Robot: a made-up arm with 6 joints.
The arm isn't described. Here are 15 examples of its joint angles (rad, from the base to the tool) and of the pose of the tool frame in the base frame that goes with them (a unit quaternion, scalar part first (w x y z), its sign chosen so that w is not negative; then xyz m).
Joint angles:
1: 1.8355 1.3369 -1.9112 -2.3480 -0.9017 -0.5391
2: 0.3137 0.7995 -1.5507 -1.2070 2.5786 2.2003
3: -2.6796 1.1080 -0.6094 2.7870 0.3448 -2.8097
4: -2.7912 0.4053 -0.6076 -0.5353 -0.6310 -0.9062
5: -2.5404 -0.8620 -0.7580 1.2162 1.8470 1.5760
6: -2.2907 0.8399 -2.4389 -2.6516 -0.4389 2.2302
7: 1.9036 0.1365 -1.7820 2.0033 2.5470 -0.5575
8: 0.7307 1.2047 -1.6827 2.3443 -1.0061 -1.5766
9: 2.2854 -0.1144 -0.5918 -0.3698 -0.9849 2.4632
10: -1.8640 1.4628 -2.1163 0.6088 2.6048 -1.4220
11: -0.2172 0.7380 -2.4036 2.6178 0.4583 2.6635
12: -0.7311 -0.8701 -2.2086 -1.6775 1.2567 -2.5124
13: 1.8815 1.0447 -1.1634 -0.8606 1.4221 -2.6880
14: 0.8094 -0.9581 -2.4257 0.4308 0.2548 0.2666
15: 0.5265 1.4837 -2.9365 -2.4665 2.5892 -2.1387
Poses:
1: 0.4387 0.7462 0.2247 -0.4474 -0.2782 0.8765 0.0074
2: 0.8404 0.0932 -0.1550 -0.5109 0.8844 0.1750 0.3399
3: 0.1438 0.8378 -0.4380 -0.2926 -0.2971 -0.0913 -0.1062
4: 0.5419 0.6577 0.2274 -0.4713 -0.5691 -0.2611 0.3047
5: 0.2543 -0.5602 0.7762 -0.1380 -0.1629 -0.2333 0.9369
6: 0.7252 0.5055 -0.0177 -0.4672 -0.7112 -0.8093 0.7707
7: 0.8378 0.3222 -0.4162 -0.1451 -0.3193 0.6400 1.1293
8: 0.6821 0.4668 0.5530 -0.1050 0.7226 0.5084 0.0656
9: 0.4019 -0.5561 -0.7165 -0.1261 -0.3872 0.3774 0.6016
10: 0.0212 0.6649 0.0916 0.7410 -0.1849 -0.9279 -0.0669
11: 0.9212 -0.1697 0.1917 0.2929 1.0584 -0.2931 0.9425
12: 0.0852 0.1532 0.7425 -0.6465 -0.3392 0.2109 1.4639
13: 0.7180 0.6207 0.0157 0.3146 -0.1496 0.6352 -0.0853
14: 0.0993 0.1775 -0.3360 0.9196 -0.4467 -0.5282 1.3412
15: 0.0608 -0.0252 -0.7672 0.6380 1.0692 0.4665 0.5155
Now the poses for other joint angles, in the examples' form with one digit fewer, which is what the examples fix.
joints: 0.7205 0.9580 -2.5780 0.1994 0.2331 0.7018
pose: 0.339 0.646 0.279 0.624 0.883 0.738 0.821
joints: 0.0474 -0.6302 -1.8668 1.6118 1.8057 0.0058
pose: 0.024 0.329 0.542 0.773 0.041 0.082 1.440
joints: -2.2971 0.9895 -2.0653 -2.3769 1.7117 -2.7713
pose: 0.667 -0.387 -0.460 -0.440 -0.845 -0.809 0.461
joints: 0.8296 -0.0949 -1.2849 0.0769 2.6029 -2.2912
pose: 0.592 0.365 -0.608 -0.383 0.401 0.461 0.816
